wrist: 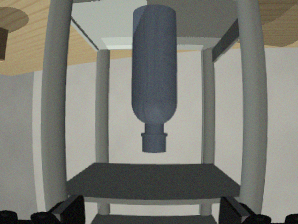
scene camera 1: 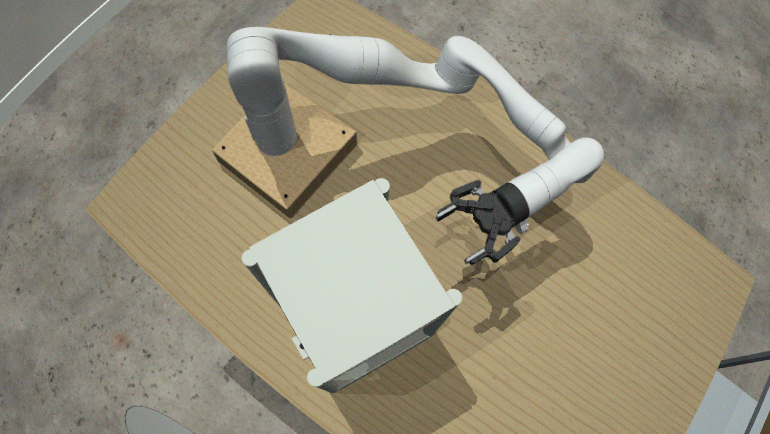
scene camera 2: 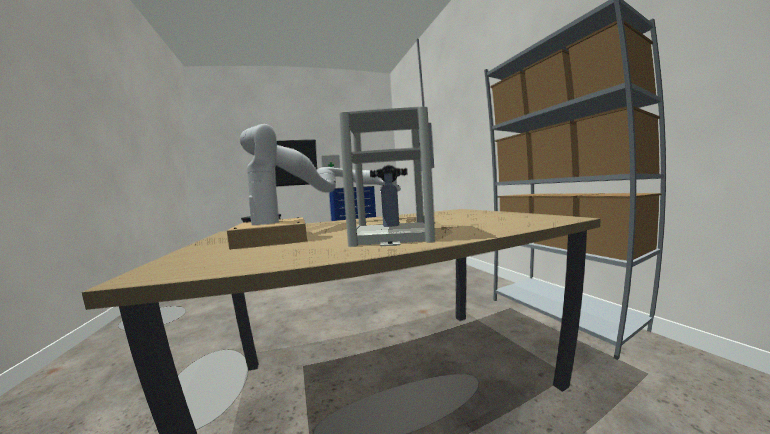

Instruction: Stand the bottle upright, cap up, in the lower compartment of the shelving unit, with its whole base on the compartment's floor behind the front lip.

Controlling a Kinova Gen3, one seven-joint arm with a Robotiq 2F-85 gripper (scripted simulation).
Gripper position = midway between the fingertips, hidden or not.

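My gripper (scene camera 1: 451,240). Scene camera 1 does not show the blue-grey bottle, hidden by the grey shelving unit. Blue-grey bottle (scene camera 2: 389,196). Grey shelving unit (wrist: 102,182). Blue-grey bottle (wrist: 154,42).
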